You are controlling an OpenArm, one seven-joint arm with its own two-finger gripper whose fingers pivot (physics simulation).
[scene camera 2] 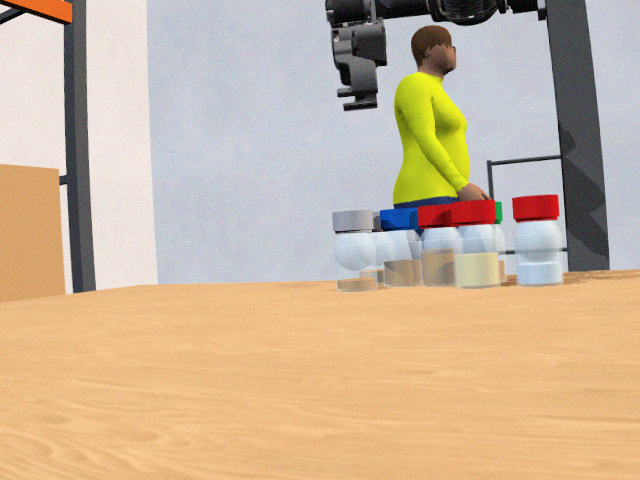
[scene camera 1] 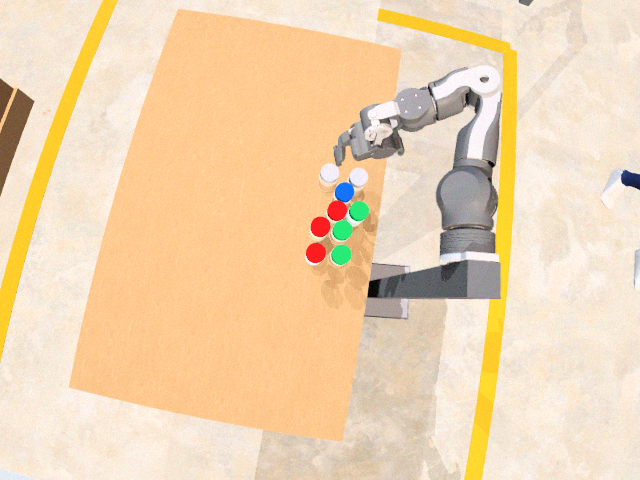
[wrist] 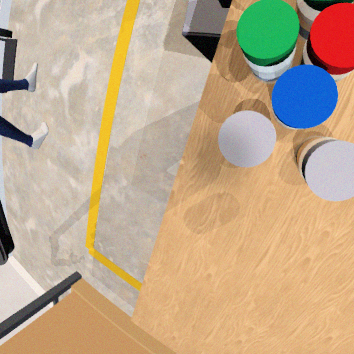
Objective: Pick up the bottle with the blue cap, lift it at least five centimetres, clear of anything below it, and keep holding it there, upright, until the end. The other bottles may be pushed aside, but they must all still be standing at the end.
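Observation:
The bottle with the blue cap (scene camera 1: 344, 191) (scene camera 2: 399, 219) (wrist: 305, 96) stands upright on the table (scene camera 1: 206, 206) (scene camera 2: 258, 372) (wrist: 240, 280). Beside it stand a white-capped bottle (scene camera 1: 329, 173) (scene camera 2: 352, 220) (wrist: 334, 170) and a second white-capped bottle (scene camera 1: 358, 177) (wrist: 247, 138) nearer the table edge. On its other side, close by, are a red-capped bottle (scene camera 1: 337, 210) (scene camera 2: 435, 215) (wrist: 340, 37) and a green-capped bottle (scene camera 1: 358, 210) (wrist: 268, 31). My gripper (scene camera 1: 369, 155) (scene camera 2: 360, 100) is open and empty, high above the table, beyond the white-capped pair in scene camera 1. Its fingers do not show in the wrist view.
Farther along the cluster stand two more red-capped bottles (scene camera 1: 320, 226) (scene camera 1: 315, 253) and two more green-capped bottles (scene camera 1: 342, 230) (scene camera 1: 340, 254), all upright. The arm's base mount (scene camera 1: 483, 279) is beside the table. A person in a yellow top (scene camera 2: 431, 139) stands behind the table in scene camera 2.

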